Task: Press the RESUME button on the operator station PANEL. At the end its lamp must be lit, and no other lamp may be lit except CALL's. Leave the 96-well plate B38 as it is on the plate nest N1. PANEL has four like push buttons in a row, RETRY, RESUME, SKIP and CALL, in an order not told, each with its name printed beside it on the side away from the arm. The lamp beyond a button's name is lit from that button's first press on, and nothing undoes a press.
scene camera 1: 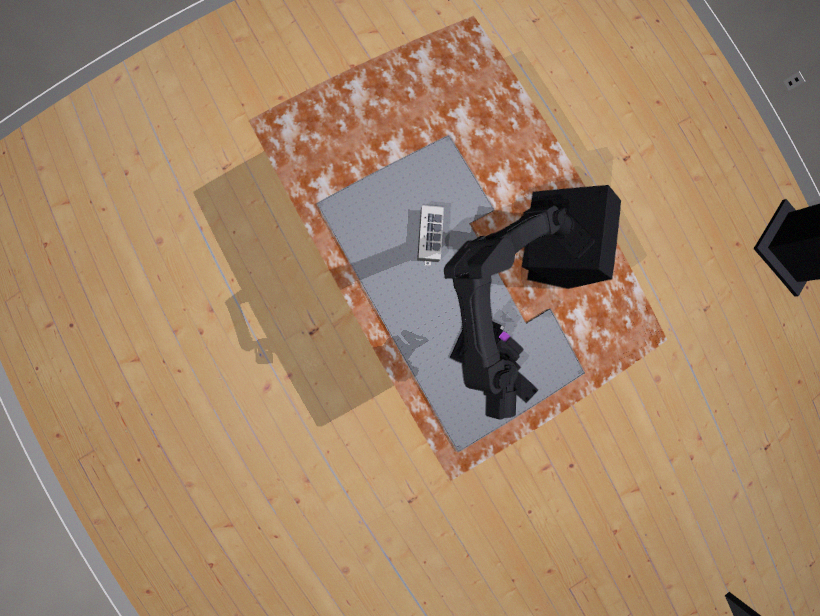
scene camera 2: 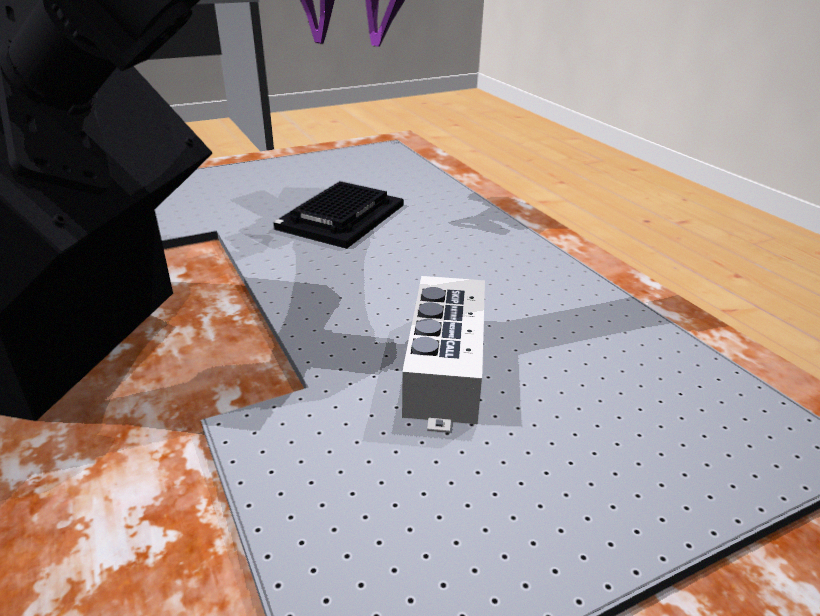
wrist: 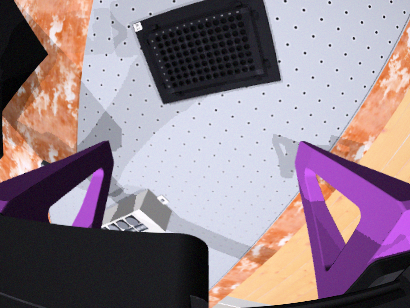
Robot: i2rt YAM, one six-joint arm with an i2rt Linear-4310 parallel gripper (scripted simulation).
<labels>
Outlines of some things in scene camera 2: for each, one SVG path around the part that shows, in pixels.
A black 96-well plate B38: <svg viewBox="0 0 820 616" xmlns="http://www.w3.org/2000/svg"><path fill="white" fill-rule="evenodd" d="M387 191L339 181L294 208L290 220L293 221L292 218L295 215L298 216L300 223L331 230L331 226L335 225L337 232L344 233L347 224L355 225L384 204L384 198L388 197Z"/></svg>
</labels>
